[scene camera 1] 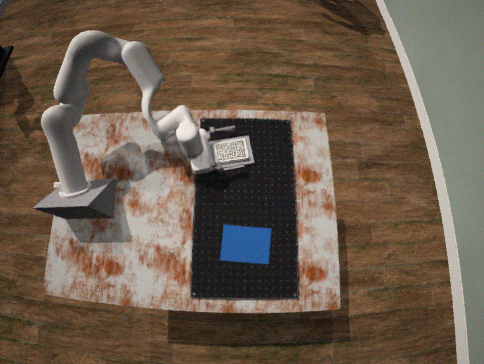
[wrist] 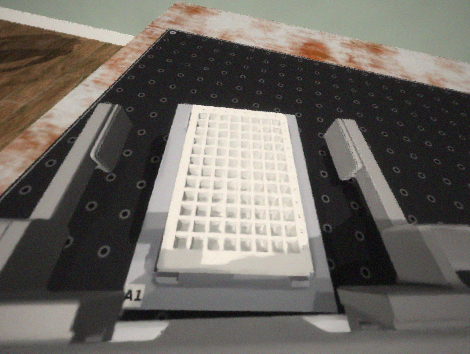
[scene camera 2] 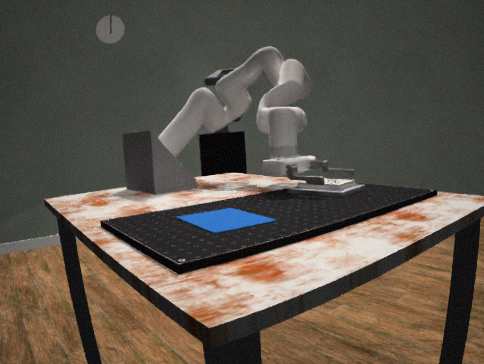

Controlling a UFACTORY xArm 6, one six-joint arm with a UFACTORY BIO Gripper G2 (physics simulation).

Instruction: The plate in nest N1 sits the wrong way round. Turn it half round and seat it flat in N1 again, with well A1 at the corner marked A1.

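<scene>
The white well plate [scene camera 1: 232, 150] [scene camera 2: 341, 182] [wrist: 240, 185] lies in the light grey nest [scene camera 1: 251, 153] [scene camera 2: 354, 189] [wrist: 166, 185], its rim showing around the plate. In the wrist view the A1 label [wrist: 133, 295] is at the nest's near left corner; I cannot make out which well of the plate is A1. My gripper [scene camera 1: 239, 147] [scene camera 2: 338, 176] [wrist: 227, 144] is wide open and empty. Its fingers stand on either side of the plate's long sides, with a gap on each side. Fingertip height against the plate is hard to tell.
The nest is on the black perforated board [scene camera 1: 245, 200] [scene camera 2: 320, 212] [wrist: 350, 95], which lies on the rust-stained white table [scene camera 1: 320, 225] [scene camera 2: 350, 247]. A flat blue rectangle [scene camera 1: 245, 244] [scene camera 2: 226, 220] lies on the board, apart from the nest. The grey arm base [scene camera 1: 80, 200] [scene camera 2: 155, 165] stands across the table.
</scene>
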